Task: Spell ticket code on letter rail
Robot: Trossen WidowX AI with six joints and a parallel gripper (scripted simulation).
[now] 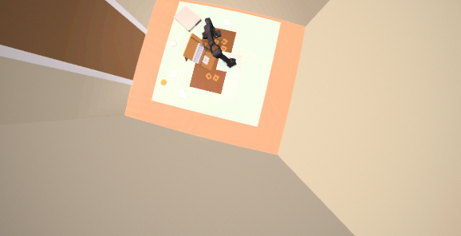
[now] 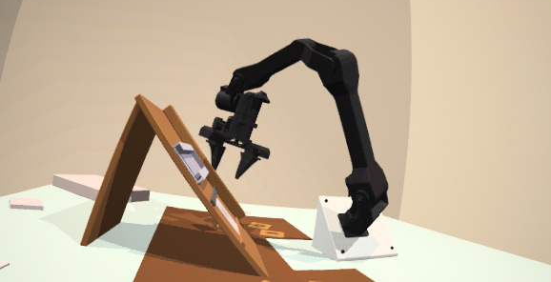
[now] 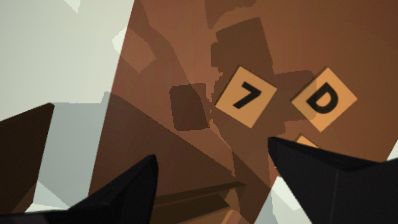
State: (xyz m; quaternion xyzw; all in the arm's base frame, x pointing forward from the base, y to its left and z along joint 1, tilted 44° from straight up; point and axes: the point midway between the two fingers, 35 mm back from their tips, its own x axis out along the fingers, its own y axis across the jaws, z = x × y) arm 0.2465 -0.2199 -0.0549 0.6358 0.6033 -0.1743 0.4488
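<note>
Now: the orange letter tile 3 cm behind my gripper tip, 3 cm to the right of it and 14 cm below it. From my gripper tip the other things lie so: brown mat 5 cm behind, 18 cm to the left, 14 cm below; white ticket 4 cm ahead, 23 cm to the left, 5 cm below; white slab 36 cm ahead, 30 cm to the right, 12 cm below.
</note>
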